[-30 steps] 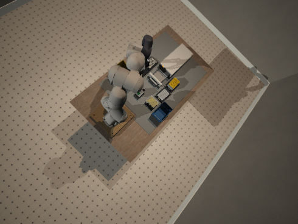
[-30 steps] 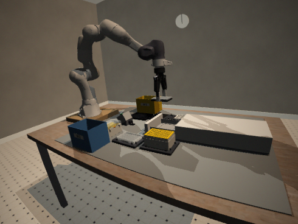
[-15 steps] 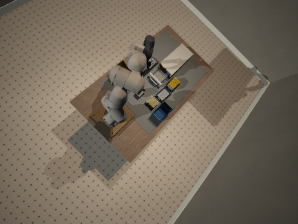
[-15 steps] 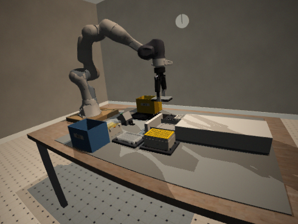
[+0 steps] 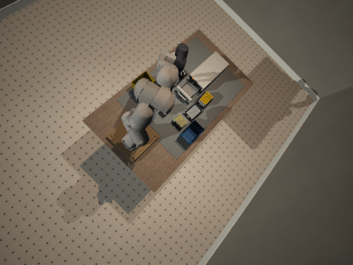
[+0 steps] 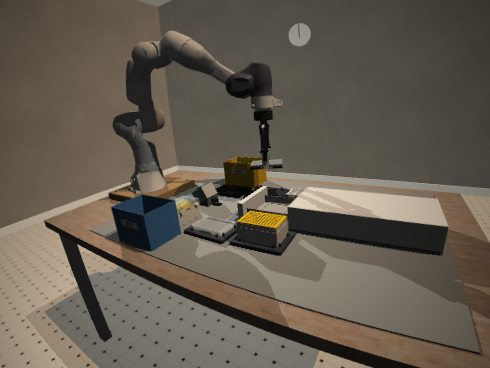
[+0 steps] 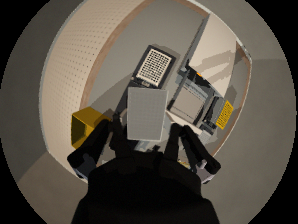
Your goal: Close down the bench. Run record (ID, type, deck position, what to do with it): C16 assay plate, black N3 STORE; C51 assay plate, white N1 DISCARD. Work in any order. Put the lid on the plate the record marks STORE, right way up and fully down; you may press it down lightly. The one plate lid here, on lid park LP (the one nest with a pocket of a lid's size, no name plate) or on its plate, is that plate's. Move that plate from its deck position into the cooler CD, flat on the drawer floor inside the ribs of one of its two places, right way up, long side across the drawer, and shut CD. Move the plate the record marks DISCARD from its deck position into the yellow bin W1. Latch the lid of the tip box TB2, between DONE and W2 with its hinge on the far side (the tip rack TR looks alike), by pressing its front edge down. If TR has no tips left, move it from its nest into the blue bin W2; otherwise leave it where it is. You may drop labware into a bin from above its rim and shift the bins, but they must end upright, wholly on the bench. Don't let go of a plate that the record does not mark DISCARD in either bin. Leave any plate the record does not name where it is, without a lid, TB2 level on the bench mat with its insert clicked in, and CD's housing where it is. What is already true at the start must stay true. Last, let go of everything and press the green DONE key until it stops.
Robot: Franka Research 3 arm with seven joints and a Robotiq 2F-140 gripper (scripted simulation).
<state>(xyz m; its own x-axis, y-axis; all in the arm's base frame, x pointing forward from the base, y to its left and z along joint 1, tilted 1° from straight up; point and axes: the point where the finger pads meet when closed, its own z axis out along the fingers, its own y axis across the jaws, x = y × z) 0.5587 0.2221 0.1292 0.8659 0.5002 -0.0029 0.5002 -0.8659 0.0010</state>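
Right now the cooler drawer is 14 cm below my hand, 14 cm ahead of it and 13 cm to the right of it. The rest, counted from my hand: white assay plate (15 cm below, 14 cm ahead, 6 cm to the left); then yellow bin W1 (23 cm behind, 14 cm to the left, 13 cm below); then grey plate lid (1 cm below).
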